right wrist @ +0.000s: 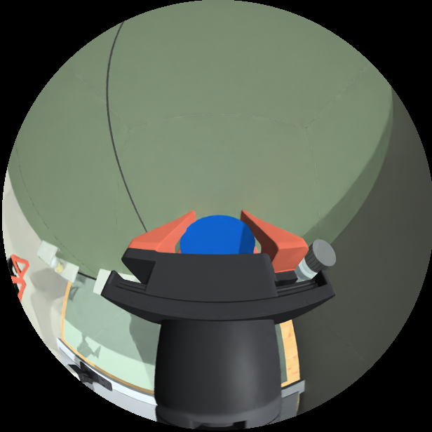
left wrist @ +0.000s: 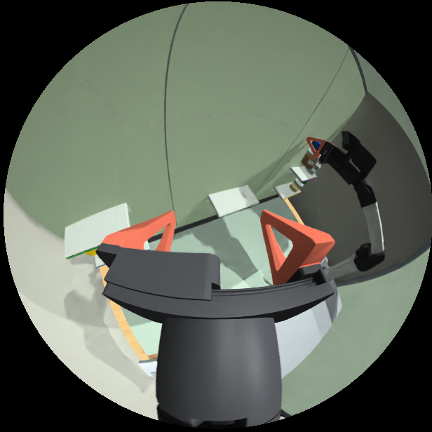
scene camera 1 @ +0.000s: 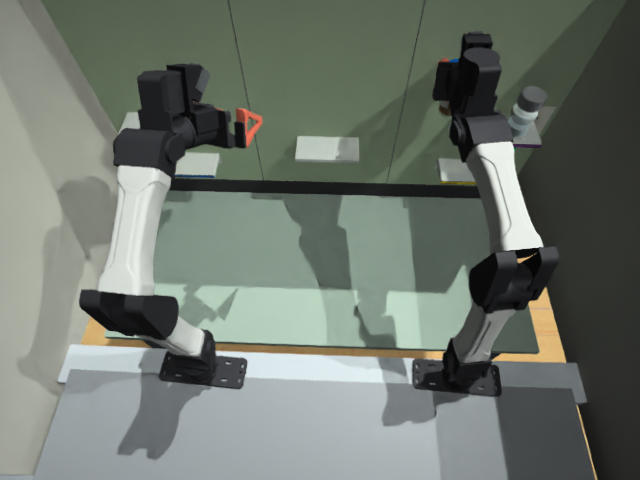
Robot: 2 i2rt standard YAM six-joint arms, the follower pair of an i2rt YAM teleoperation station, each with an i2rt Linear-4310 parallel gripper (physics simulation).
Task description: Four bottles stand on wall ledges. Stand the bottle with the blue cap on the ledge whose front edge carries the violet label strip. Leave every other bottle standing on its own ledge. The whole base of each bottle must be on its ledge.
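My right gripper is shut on the blue-capped bottle, brown and upright, held in the air near the back wall. The violet-strip ledge is at the right in scene camera 1, to the right of the held bottle. A grey-capped bottle stands on it. A sliver of green cap shows below that ledge, mostly hidden by the right arm. A yellow-labelled bottle shows at the far left in both wrist views. My left gripper is open and empty.
The yellow-strip ledge is low at the right. An empty middle ledge is on the back wall. The blue-strip ledge and the green-strip ledge are at the left. A dark side wall stands beside the right arm.
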